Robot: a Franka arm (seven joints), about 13 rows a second.
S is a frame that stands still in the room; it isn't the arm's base.
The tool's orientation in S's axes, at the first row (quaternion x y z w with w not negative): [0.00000 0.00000 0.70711 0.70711]
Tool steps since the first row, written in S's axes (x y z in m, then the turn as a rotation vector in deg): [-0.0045 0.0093 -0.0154 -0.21 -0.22 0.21]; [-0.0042 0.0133 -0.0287 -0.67 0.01 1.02]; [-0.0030 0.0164 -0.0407 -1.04 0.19 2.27]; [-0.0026 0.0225 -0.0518 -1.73 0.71 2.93]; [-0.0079 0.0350 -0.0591 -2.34 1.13 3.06]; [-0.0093 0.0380 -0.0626 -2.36 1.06 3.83]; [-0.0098 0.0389 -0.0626 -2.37 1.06 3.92]
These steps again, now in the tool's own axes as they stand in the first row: [0.0093 0.0045 -0.0154 -0.22 0.21 0.21]; [0.0133 0.0042 -0.0287 0.01 0.67 1.02]; [0.0164 0.0030 -0.0407 0.19 1.04 2.27]; [0.0225 0.0026 -0.0518 0.71 1.73 2.93]; [0.0350 0.0079 -0.0591 1.13 2.34 3.06]; [0.0380 0.0093 -0.0626 1.06 2.36 3.83]; [0.0389 0.0098 -0.0626 1.06 2.37 3.92]
